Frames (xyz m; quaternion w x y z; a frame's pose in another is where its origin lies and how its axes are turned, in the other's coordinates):
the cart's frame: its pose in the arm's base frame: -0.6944 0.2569 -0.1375 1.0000 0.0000 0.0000 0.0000
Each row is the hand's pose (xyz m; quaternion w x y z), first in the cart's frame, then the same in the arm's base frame.
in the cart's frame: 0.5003 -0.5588 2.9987 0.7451 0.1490 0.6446 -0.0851
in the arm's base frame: -0.1941 -0.3019 2.8612 0.7451 0.1490 0.6446 -0.0851
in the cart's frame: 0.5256 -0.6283 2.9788 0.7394 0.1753 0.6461 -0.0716
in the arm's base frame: -0.1688 -0.3714 2.8413 0.7394 0.1753 0.6461 -0.0716
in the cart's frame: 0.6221 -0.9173 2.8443 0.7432 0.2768 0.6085 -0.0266
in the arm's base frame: -0.0723 -0.6604 2.7068 0.7432 0.2768 0.6085 -0.0266
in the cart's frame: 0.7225 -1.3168 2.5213 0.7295 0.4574 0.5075 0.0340
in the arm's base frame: 0.0281 -1.0599 2.3838 0.7295 0.4574 0.5075 0.0340
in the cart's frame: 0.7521 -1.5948 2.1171 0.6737 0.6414 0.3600 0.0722
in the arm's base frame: 0.0577 -1.3379 1.9796 0.6737 0.6414 0.3600 0.0722
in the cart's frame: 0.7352 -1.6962 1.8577 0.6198 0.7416 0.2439 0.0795
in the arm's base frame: 0.0408 -1.4393 1.7202 0.6198 0.7416 0.2439 0.0795
